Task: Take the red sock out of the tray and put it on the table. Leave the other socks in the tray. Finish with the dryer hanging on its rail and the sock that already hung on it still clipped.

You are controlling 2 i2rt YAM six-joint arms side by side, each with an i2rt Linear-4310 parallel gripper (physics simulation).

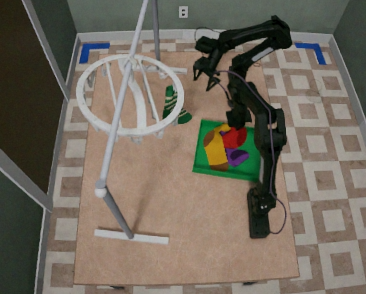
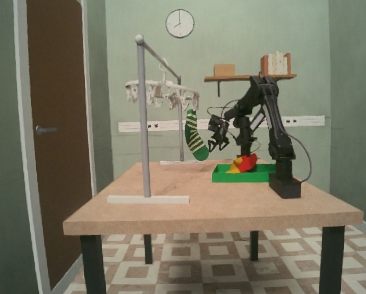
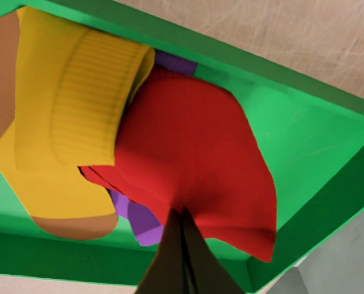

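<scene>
The red sock (image 1: pixel 235 137) (image 2: pixel 247 163) (image 3: pixel 195 145) lies in the green tray (image 1: pixel 225 173) (image 2: pixel 240 177) (image 3: pixel 300 84), partly raised, with a yellow sock (image 1: pixel 216 151) (image 2: pixel 234 165) (image 3: pixel 75 100) and a purple sock (image 1: pixel 238 157) (image 3: pixel 142 220). My left gripper (image 3: pixel 177 215) is shut, its fingertips pinching the red fabric, which creases there. My right gripper (image 1: pixel 205 82) (image 2: pixel 218 146) is open and empty, left of the tray. The white dryer (image 1: pixel 80 95) (image 2: pixel 132 84) hangs on its rail (image 1: pixel 111 150) (image 2: pixel 160 60). A green striped sock (image 1: pixel 170 102) (image 2: pixel 195 137) hangs from it.
The rail's grey post (image 2: pixel 144 130) rises at the left, on a white foot (image 1: pixel 150 238) (image 2: pixel 160 199). The hanging green sock is close to the left of my right gripper. The wooden table (image 1: pixel 185 210) (image 2: pixel 215 217) carries the stand and tray.
</scene>
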